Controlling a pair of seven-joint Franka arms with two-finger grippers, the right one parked.
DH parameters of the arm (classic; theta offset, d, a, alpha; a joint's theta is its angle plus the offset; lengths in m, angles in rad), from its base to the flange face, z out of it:
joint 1: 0 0.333 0 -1.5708
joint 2: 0 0 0 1.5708
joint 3: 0 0.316 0.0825 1.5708
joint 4: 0 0 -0.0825 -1.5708
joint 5: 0 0.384 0 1.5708
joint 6: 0 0 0.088 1.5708
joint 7: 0 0.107 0 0
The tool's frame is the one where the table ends.
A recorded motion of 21 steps. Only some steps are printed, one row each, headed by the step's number.
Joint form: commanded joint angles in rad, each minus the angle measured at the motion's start. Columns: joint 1, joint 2, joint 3, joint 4, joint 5, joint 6, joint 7.
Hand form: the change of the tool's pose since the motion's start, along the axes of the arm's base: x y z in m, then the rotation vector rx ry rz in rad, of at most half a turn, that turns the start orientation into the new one. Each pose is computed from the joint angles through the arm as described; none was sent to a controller.
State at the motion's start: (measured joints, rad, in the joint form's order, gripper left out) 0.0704 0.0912 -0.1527 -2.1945 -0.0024 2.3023 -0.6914
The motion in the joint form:
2: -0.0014 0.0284 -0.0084 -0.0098 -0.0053 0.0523 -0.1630
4: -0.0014 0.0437 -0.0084 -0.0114 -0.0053 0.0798 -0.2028
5: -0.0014 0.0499 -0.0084 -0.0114 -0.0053 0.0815 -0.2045
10: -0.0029 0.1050 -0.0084 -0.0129 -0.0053 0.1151 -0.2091
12: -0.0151 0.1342 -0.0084 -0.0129 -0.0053 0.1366 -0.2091
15: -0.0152 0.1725 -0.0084 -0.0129 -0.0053 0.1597 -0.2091
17: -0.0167 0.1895 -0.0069 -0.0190 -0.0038 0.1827 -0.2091
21: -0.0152 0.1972 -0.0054 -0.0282 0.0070 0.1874 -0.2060
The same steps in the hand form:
2: 0.0022 -0.0056 -0.0147 -0.0140 -0.0100 0.1576
4: 0.0045 -0.0057 -0.0212 -0.0192 -0.0193 0.1980
5: 0.0046 -0.0057 -0.0244 -0.0194 -0.0147 0.1998
10: 0.0062 -0.0068 -0.0519 -0.0236 0.0090 0.2042
12: 0.0064 -0.0137 -0.0659 -0.0265 0.0172 0.1929
15: 0.0065 -0.0141 -0.0848 -0.0293 0.0328 0.1940
17: 0.0055 -0.0142 -0.0944 -0.0304 0.0330 0.1935
21: 0.0021 -0.0125 -0.1017 -0.0225 0.0435 0.1848

